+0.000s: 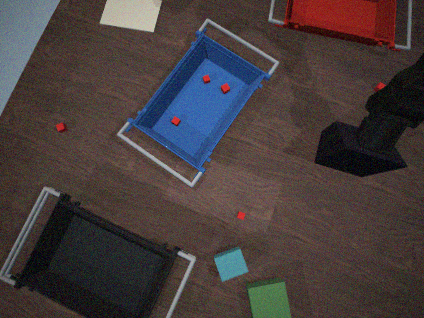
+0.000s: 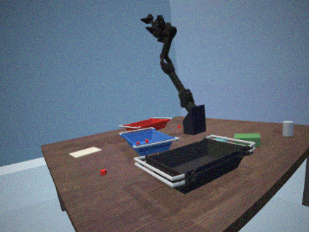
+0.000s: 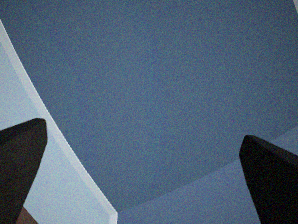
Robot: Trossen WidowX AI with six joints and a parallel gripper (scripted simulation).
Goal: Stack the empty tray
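Now: the red block 24 cm ahead of my gripper tip, 26 cm to the left of it and 71 cm below it. Also, from my gripper tip: cyan block (52 cm to the left, 70 cm below); then cream sheet (46 cm ahead, 1 cm to the left, 72 cm below); then red tray (6 cm behind, 18 cm to the right, 68 cm below).
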